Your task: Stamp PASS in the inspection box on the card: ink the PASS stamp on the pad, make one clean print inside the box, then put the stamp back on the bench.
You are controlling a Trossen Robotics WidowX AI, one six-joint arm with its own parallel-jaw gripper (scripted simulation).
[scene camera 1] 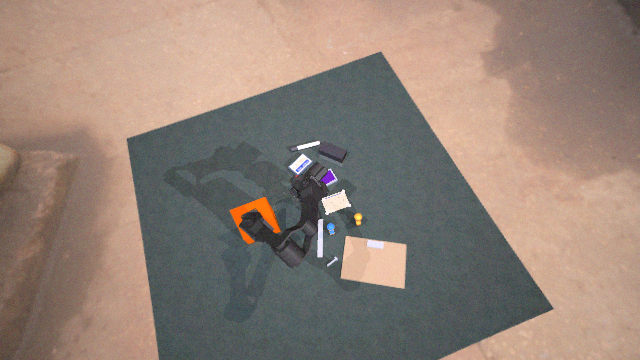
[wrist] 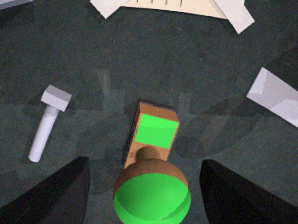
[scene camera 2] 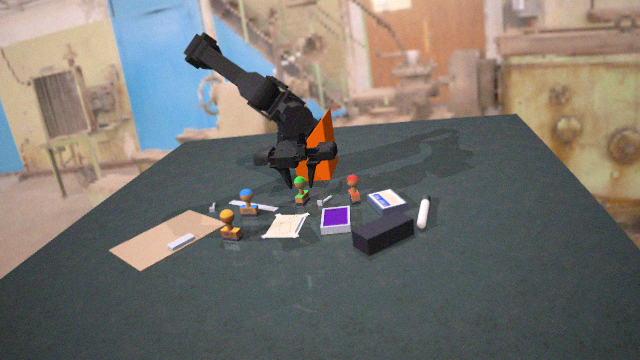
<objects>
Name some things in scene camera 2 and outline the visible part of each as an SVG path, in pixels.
My gripper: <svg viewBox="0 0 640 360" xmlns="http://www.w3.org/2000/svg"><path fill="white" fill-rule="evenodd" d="M277 126L276 149L274 146L260 147L253 155L254 166L264 166L270 162L269 167L276 169L285 180L289 189L292 189L289 168L297 168L299 162L306 161L308 156L309 160L306 165L308 168L309 187L312 188L317 164L321 161L335 159L338 152L336 143L334 141L319 142L317 147L307 148L304 132L294 133L287 127Z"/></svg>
A cardboard sheet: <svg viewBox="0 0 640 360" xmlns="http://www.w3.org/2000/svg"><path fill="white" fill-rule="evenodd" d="M226 223L198 212L187 210L173 219L161 223L113 249L109 249L109 251L142 272L159 261L161 262L172 254L181 251L195 241L205 238L205 236L222 228Z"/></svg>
A blue-and-white box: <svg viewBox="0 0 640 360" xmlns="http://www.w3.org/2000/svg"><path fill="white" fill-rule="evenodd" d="M367 194L367 202L382 217L394 211L400 213L408 211L408 203L392 191L392 189Z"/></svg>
A dark box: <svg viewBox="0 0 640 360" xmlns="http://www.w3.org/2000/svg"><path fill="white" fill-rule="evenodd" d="M414 218L394 211L352 230L353 246L368 256L414 235Z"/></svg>
</objects>
